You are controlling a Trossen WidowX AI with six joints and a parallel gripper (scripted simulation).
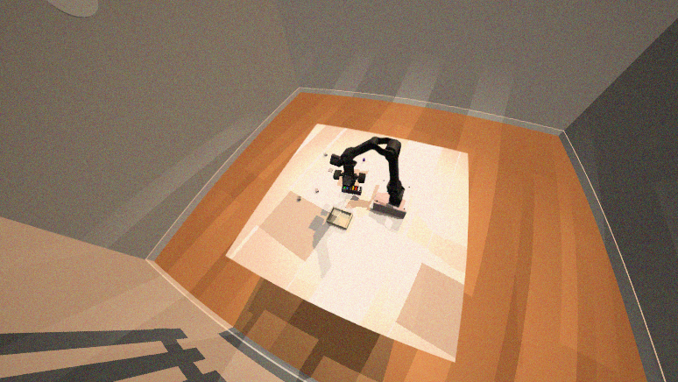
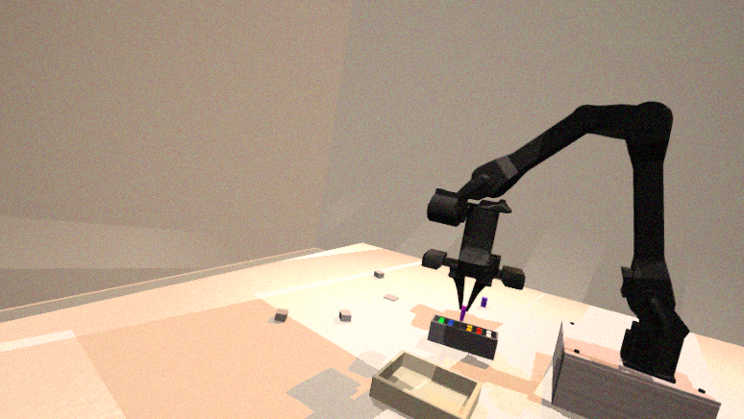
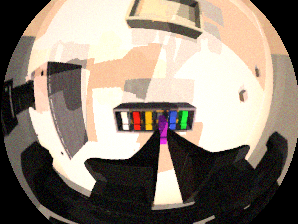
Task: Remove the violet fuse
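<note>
The tray is 210 mm to the left of my gripper tip, 70 mm below it and 30 mm behind it. From my gripper tip the other things lie so: violet fuse: 10 mm below.
</note>
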